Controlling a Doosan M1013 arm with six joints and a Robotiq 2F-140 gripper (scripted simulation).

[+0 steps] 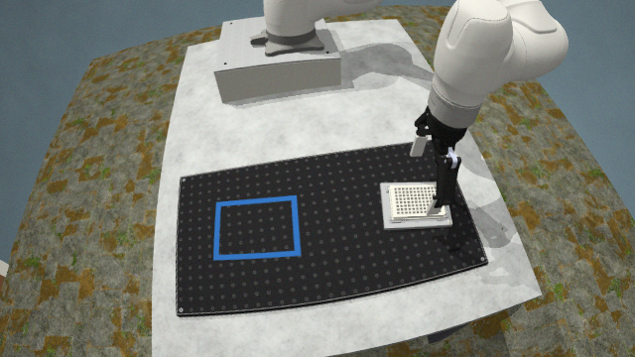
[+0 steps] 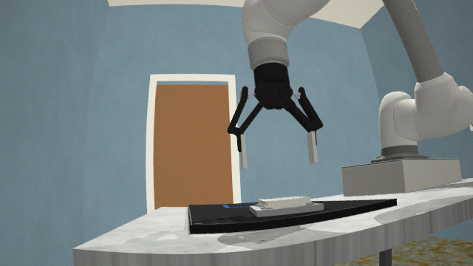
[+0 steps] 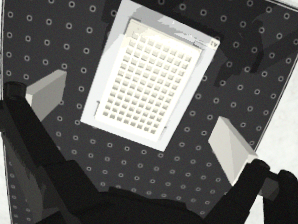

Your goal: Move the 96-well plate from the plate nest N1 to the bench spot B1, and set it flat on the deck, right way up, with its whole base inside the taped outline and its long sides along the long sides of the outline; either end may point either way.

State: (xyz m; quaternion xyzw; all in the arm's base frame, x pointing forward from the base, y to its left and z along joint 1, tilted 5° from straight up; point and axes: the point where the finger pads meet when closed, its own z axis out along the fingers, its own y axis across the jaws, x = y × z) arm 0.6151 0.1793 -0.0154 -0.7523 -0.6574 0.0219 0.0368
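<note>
Right now my hand is 80 mm above the white 96-well plate. Round my hand: grey plate nest 100 mm below.
</note>
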